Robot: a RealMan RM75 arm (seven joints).
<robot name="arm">
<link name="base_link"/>
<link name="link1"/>
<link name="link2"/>
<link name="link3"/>
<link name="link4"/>
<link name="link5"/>
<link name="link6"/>
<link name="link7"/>
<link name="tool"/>
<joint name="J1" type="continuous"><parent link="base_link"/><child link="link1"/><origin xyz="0 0 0.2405" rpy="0 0 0"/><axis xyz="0 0 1"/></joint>
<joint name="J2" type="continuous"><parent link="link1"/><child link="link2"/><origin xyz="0 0 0" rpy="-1.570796 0 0"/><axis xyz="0 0 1"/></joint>
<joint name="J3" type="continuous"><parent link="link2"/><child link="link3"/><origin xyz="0 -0.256 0" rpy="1.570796 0 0"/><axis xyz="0 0 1"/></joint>
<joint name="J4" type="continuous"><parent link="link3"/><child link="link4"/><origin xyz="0 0 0" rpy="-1.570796 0 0"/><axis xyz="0 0 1"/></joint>
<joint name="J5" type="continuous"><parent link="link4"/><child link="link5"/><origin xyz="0 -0.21 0" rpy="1.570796 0 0"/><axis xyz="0 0 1"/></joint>
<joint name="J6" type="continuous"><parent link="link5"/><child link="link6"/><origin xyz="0 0 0" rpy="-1.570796 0 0"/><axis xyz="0 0 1"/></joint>
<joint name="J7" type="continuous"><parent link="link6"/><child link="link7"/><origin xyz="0 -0.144 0" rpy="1.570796 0 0"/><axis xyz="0 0 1"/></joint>
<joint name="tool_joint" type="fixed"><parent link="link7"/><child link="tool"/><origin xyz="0 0 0" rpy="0 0 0"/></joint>
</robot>
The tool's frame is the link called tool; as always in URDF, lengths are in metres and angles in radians. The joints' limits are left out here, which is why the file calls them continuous.
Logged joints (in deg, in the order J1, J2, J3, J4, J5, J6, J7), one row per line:
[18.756, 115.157, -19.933, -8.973, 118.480, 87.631, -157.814]
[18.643, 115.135, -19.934, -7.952, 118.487, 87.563, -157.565]
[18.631, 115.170, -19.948, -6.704, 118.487, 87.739, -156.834]
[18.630, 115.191, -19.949, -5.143, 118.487, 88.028, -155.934]
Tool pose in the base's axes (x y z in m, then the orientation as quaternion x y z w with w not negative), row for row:
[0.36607, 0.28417, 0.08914, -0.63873, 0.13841, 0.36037, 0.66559]
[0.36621, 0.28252, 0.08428, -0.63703, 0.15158, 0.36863, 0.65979]
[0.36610, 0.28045, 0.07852, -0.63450, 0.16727, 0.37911, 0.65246]
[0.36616, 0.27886, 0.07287, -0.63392, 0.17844, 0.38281, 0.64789]
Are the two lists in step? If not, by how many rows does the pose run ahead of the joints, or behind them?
The pose runs 1 row ahead of the joints: the pose in row i belongs to the joints in row i + 1.
